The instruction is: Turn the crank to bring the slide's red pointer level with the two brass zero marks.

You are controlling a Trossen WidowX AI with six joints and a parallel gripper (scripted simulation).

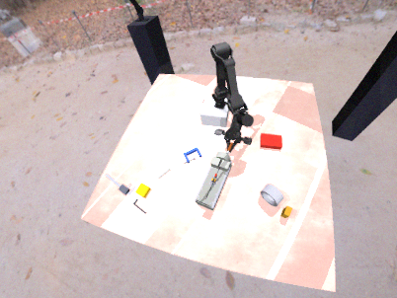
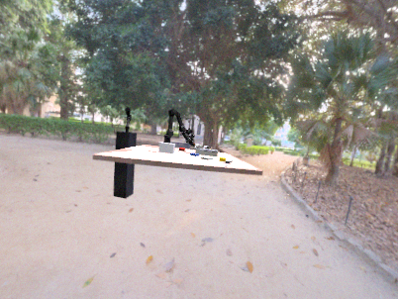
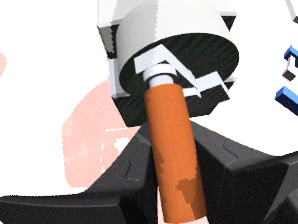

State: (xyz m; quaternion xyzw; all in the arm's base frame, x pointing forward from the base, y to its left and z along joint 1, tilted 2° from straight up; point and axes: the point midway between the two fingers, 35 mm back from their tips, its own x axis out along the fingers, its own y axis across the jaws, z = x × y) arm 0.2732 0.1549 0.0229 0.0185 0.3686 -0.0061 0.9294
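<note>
Right now the red pointer is 14 cm ahead of my gripper tip, 2 cm to the right of it and 1 cm below it. Round my gripper tip: white tile 35 cm to the right, 18 cm ahead, 8 cm below; then crank handle 3 cm above, 2 cm behind; then red block 20 cm to the left, 19 cm behind, 7 cm below.
</note>
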